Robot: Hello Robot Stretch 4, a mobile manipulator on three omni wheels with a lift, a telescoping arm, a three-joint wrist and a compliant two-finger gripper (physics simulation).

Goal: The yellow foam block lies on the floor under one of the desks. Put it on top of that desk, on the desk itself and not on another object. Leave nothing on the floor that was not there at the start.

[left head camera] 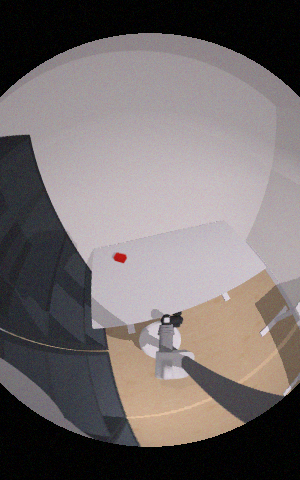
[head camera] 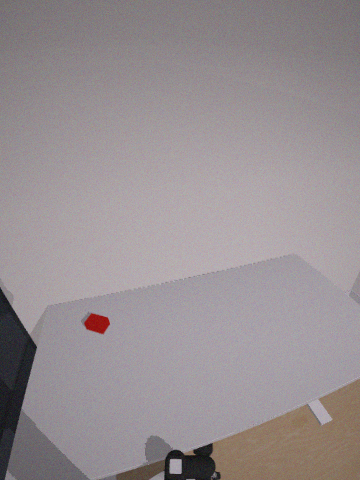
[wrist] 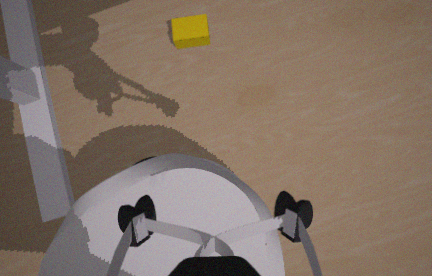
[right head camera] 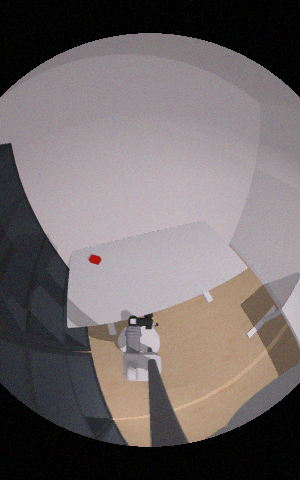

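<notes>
The yellow foam block (wrist: 190,31) lies on the wooden floor at the top of the wrist view, beyond the fingertips and right of a pale desk foot (wrist: 37,125). It does not show in the head views. The light grey desk (head camera: 210,345) (left head camera: 185,280) (right head camera: 160,277) bears a red object (head camera: 97,323) (left head camera: 120,258) (right head camera: 95,259) near its back left corner. My gripper (wrist: 215,209) is open and empty, its two black fingertips well apart over a white rounded surface (wrist: 200,187). In the head views, the dark wrist (head camera: 190,466) (left head camera: 171,320) (right head camera: 140,321) is at the desk's front edge; the fingers are hidden.
A tall dark panel (head camera: 11,395) (left head camera: 50,250) (right head camera: 30,250) stands left of the desk. A pale foot (head camera: 320,413) (left head camera: 225,296) (right head camera: 208,296) sticks out under its front right. More white furniture legs (left head camera: 272,324) (right head camera: 261,324) stand at the right. A wall rises behind the desk.
</notes>
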